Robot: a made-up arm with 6 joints.
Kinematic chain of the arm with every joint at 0, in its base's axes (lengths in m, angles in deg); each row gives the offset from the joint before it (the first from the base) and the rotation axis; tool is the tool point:
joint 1: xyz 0 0 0.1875 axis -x
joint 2: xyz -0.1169 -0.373 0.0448 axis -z
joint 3: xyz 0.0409 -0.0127 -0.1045 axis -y
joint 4: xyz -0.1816 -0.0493 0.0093 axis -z
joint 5: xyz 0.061 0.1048 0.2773 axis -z
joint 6: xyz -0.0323 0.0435 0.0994 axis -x
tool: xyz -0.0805 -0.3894 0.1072
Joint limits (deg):
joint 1: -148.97..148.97
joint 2: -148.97..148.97
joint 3: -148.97..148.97
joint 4: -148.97..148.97
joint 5: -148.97..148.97
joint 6: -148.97..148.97
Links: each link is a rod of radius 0.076 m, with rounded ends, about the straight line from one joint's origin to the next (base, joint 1, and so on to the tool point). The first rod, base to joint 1, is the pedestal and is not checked.
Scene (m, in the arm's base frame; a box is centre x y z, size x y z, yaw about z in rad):
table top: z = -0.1
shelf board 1: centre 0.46 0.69 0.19 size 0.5 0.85 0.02 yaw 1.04
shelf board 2: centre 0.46 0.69 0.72 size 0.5 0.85 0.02 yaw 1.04
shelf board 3: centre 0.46 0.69 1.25 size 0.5 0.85 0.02 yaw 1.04
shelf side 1: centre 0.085 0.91 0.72 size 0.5 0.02 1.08 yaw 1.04
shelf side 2: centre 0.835 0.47 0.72 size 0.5 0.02 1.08 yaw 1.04
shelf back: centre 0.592 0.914 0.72 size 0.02 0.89 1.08 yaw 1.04
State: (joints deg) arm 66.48 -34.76 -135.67 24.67 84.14 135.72
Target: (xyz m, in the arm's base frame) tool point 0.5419 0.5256 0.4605
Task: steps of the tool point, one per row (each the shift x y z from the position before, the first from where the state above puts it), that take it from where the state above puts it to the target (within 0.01 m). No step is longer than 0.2 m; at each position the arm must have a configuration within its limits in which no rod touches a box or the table.
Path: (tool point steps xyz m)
1: 0.1280 0.0917 -0.0429
2: 0.1099 0.1176 -0.0181
3: 0.0854 0.1353 0.0081
4: 0.0566 0.1444 0.0338
5: 0.0251 0.1437 0.0576
6: -0.0066 0.1337 0.0778
7: -0.0370 0.1155 0.0933
8: -0.0635 0.0897 0.1032
9: 0.0932 0.0742 0.0521
10: 0.0536 0.1147 0.0090
11: 0.0330 0.1176 -0.0611

